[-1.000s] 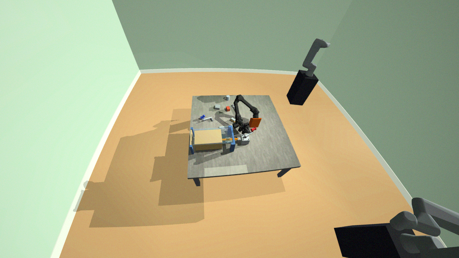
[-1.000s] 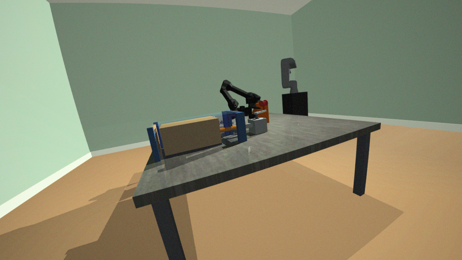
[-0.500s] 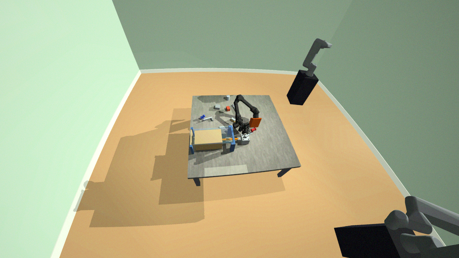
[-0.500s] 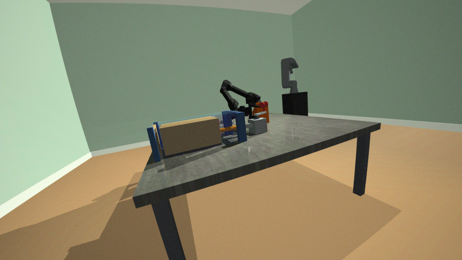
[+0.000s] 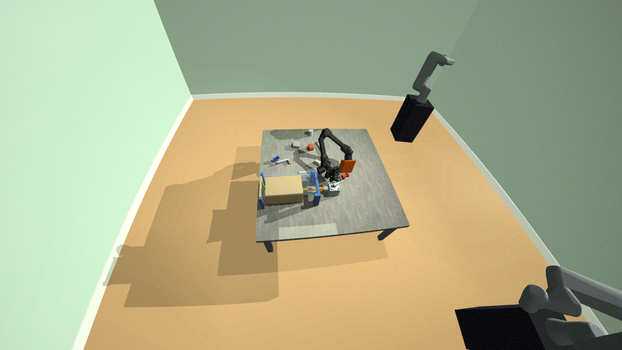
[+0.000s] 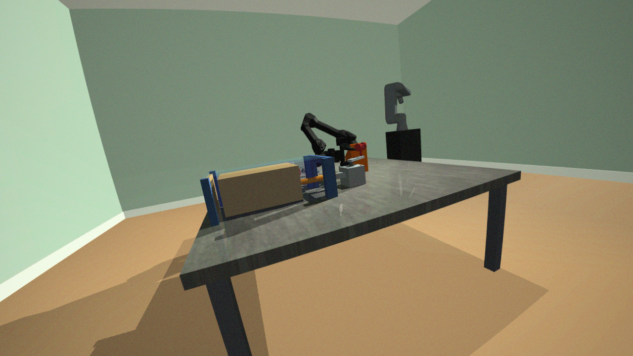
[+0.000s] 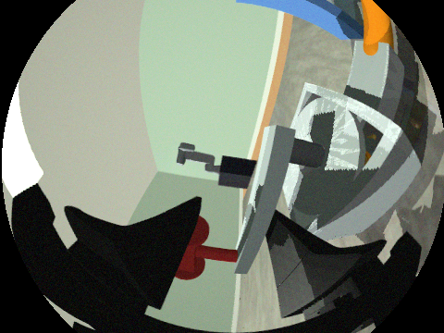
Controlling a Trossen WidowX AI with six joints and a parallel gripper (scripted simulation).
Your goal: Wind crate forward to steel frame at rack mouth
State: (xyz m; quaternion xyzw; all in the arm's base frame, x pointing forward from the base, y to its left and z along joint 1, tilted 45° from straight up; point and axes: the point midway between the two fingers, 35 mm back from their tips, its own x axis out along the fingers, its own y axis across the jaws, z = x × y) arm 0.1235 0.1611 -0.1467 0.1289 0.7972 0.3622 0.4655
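Right now my gripper tip is 40 mm past the red knob, 30 mm to the left of it and 20 mm below it. Also, from my gripper tip: tan-handled tool (140 mm ahead, 270 mm to the right, 120 mm below); then grey winch (30 mm ahead, 10 mm to the left, 100 mm below); then grey bar (260 mm ahead, 190 mm to the right, 130 mm below).
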